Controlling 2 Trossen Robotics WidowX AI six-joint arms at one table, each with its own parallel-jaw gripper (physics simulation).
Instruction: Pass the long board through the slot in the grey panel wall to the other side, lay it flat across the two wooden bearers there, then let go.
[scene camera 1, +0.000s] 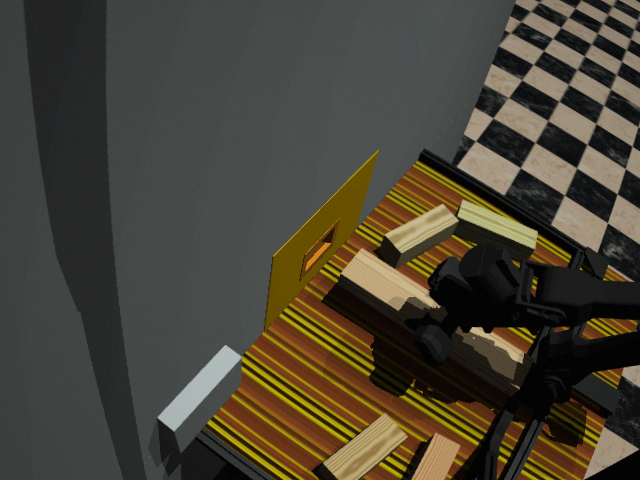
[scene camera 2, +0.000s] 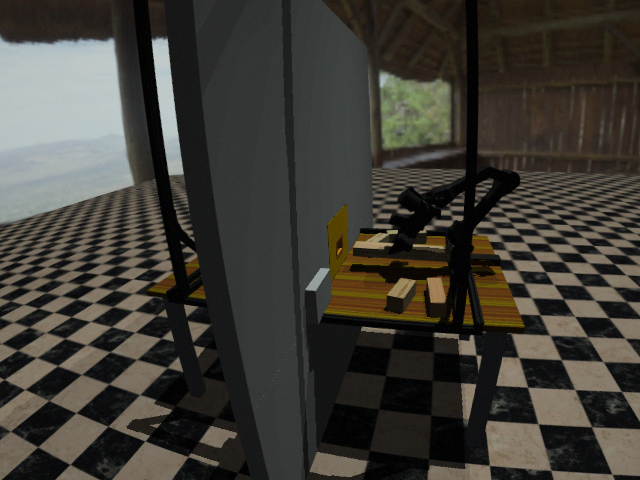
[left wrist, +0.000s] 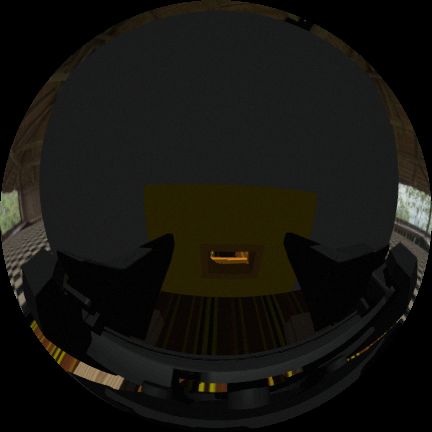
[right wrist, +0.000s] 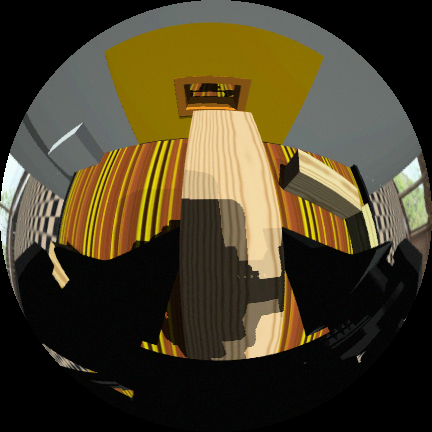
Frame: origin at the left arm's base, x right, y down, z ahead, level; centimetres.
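Where they show: left gripper, fingertip midpoint: (left wrist: 230, 239); right gripper, fingertip midpoint: (scene camera 1: 416, 308) (scene camera 2: 390, 249) (right wrist: 230, 232); right arm's base, link origin: (scene camera 1: 535, 392).
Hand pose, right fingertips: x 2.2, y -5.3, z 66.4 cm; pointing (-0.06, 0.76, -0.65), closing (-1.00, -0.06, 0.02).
Observation:
After its pixels a point has its place.
The long pale board (scene camera 1: 385, 281) {z 60.0, x 2.2, y -6.8 cm} (scene camera 2: 368, 246) {z 58.9, x 3.7, y -6.8 cm} (right wrist: 225, 160) {z 61.4, x 2.5, y -6.7 cm} hangs a little above the striped table (scene camera 1: 309, 381) {z 59.1, x 19.8, y 1.9 cm} and casts a shadow on it. My right gripper (scene camera 1: 430, 324) (scene camera 2: 403, 244) (right wrist: 230, 232) {z 66.4, x 2.2, y -5.3 cm} is shut on the board near its middle. The board's far end points at the slot (scene camera 1: 320, 248) {z 47.7, x 1.9, y -4.4 cm} (scene camera 2: 339, 248) {z 47.6, x 0.9, y -4.4 cm} (right wrist: 211, 95) in the yellow plate (scene camera 1: 294, 267) {z 48.3, x 10.9, y -9.4 cm} on the grey panel wall (scene camera 1: 223, 167) {z 48.2, x 27.5, y -43.1 cm} and lies just short of it. On the other side, my left gripper (left wrist: 230, 239) {z 33.4, x 2.2, y -15.3 cm} is open and empty, facing the slot (left wrist: 229, 257). The bearers are mostly hidden in the dark.
Short wooden blocks lie on the table: one (scene camera 1: 420, 233) {z 59.2, x -13.5, y -3.1 cm} (right wrist: 322, 185) {z 60.1, x -11.4, y -2.8 cm} beside the board, a pale green one (scene camera 1: 496, 229) {z 70.5, x -25.1, y -2.8 cm} behind it, two at the front (scene camera 1: 366, 450) {z 72.5, x 25.9, y -2.8 cm} (scene camera 1: 437, 457) {z 81.9, x 20.7, y -2.5 cm} (scene camera 2: 401, 294) {z 72.7, x 30.1, y -2.8 cm} (scene camera 2: 436, 295) {z 82.5, x 28.8, y -2.5 cm}. A grey block (scene camera 1: 199, 395) {z 50.5, x 35.3, y -8.1 cm} (scene camera 2: 317, 290) {z 51.1, x 39.6, y -7.3 cm} juts from the wall.

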